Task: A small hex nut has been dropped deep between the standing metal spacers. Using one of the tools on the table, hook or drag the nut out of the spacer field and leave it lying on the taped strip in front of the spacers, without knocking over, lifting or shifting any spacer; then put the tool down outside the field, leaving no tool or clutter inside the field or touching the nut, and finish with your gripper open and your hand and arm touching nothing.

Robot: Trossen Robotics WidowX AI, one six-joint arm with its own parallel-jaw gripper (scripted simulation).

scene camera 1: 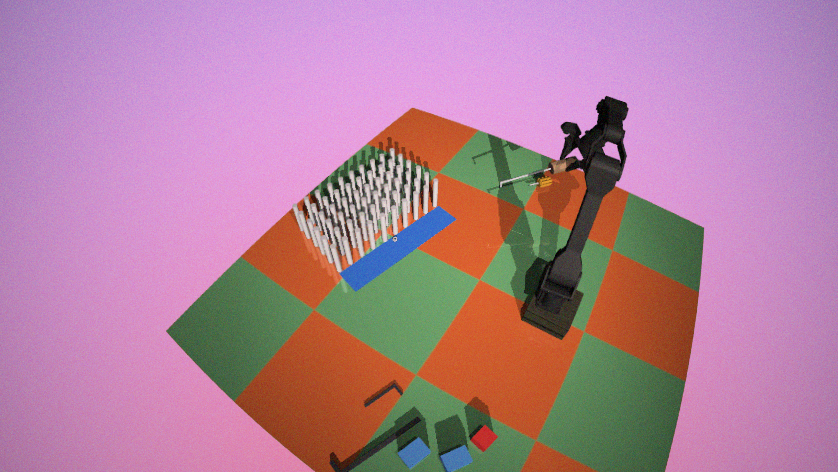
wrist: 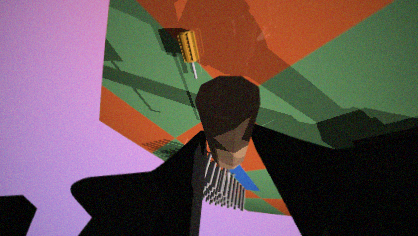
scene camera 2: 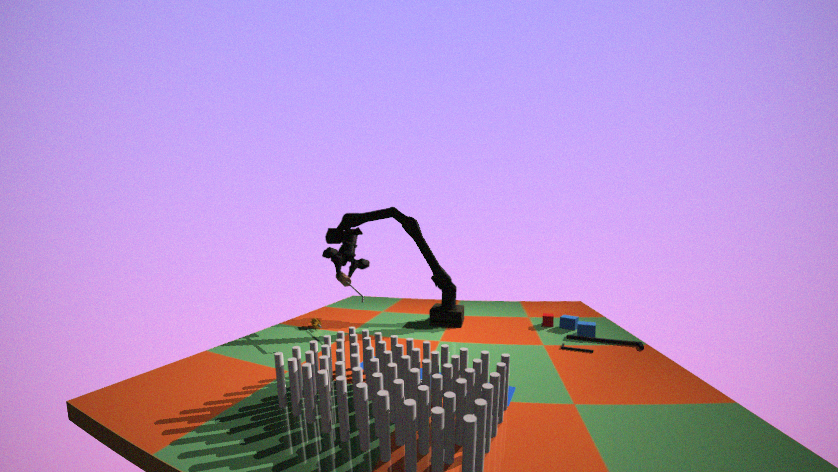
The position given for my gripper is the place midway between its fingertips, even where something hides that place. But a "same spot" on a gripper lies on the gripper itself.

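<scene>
My gripper is visible in the wrist view, in scene camera 2 and in scene camera 1 (563, 165). On my gripper, (wrist: 363, 183) and (scene camera 2: 351, 264) are the same spot.
</scene>
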